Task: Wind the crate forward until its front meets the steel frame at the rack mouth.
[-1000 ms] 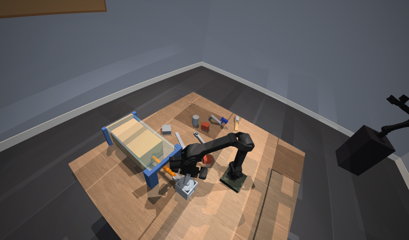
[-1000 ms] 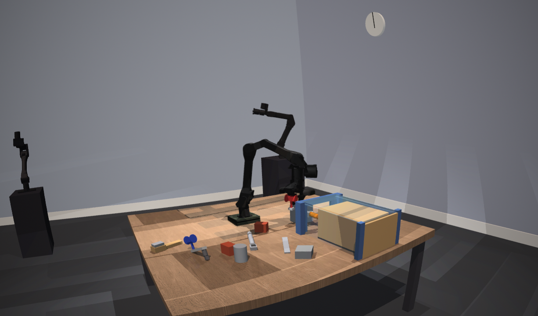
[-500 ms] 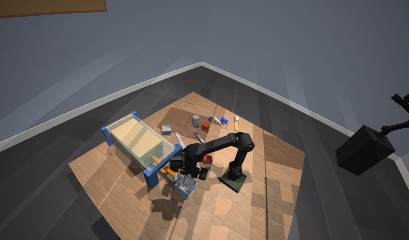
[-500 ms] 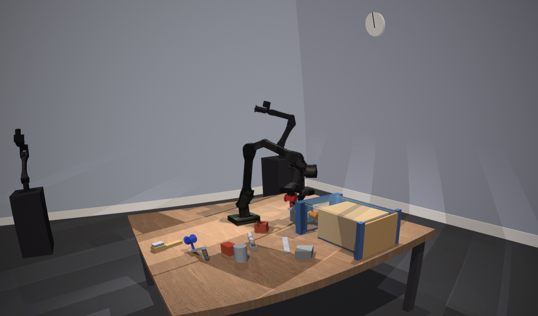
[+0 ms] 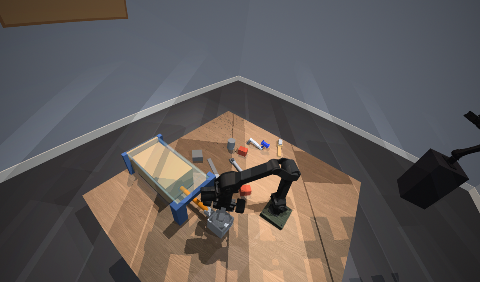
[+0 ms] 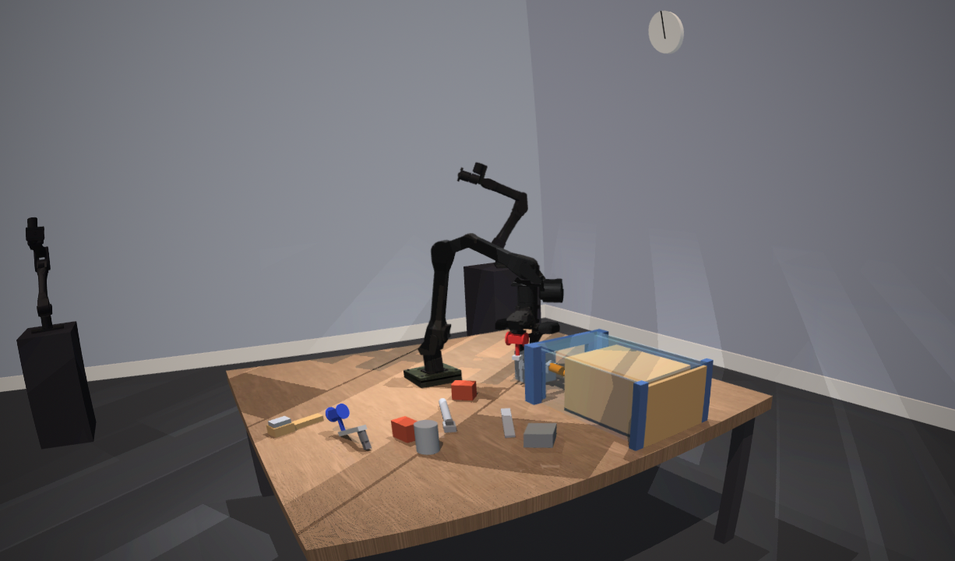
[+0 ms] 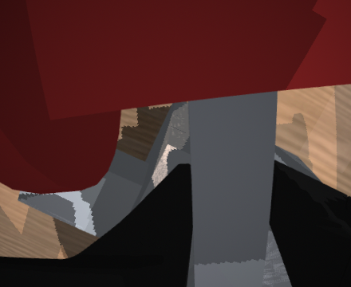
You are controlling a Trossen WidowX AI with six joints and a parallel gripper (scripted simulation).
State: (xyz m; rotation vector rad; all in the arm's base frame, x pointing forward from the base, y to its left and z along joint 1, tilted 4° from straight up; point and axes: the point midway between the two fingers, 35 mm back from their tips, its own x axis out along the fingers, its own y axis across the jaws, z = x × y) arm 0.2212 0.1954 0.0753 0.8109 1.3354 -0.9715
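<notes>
The winch handle lies 10 mm ahead of my gripper tip, 10 mm to the right of it and 20 mm above it. The rest, counted from my gripper tip: red knob (20 mm ahead, 50 mm to the right, 50 mm above); grey winch (40 mm behind, 40 mm to the left, 60 mm below); blue frame (140 mm ahead, 30 mm to the left, 20 mm above).
</notes>
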